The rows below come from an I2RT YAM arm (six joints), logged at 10 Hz.
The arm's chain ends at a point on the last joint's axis. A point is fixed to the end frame.
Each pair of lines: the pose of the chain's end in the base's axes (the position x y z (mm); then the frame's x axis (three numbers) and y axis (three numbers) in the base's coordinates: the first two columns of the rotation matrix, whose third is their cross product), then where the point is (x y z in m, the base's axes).
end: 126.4, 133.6, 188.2, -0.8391, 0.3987, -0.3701, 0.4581, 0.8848, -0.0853
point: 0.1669 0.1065 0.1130
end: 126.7, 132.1, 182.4, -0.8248, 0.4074, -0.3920, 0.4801, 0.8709, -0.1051
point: 0.1675 0.1019 0.1085
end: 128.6, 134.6, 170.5, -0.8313, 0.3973, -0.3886, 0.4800, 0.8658, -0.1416
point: 0.1679 0.1019 0.0968
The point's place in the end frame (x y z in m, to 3 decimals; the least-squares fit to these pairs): -0.017 0.001 0.088
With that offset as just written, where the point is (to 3 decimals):
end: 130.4, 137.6, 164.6, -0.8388, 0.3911, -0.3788, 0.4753, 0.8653, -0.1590
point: 0.169 0.104 0.091
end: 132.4, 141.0, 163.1, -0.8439, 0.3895, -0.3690, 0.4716, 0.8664, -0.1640
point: 0.170 0.108 0.089
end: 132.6, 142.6, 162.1, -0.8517, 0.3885, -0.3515, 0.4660, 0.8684, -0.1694
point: 0.169 0.110 0.087
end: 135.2, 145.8, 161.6, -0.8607, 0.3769, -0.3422, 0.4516, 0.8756, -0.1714
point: 0.171 0.114 0.086
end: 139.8, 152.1, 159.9, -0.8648, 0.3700, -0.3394, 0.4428, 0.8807, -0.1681
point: 0.176 0.121 0.084
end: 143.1, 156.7, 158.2, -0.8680, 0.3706, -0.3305, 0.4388, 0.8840, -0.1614
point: 0.179 0.126 0.082
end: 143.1, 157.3, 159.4, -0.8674, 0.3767, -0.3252, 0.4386, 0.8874, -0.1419
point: 0.179 0.128 0.083
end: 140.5, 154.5, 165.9, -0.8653, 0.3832, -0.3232, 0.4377, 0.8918, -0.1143
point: 0.177 0.128 0.089
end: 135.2, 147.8, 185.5, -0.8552, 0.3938, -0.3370, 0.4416, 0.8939, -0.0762
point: 0.174 0.123 0.109
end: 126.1, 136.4, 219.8, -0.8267, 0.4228, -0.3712, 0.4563, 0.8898, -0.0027
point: 0.170 0.115 0.144
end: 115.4, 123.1, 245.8, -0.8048, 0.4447, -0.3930, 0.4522, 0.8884, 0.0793
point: 0.163 0.106 0.172
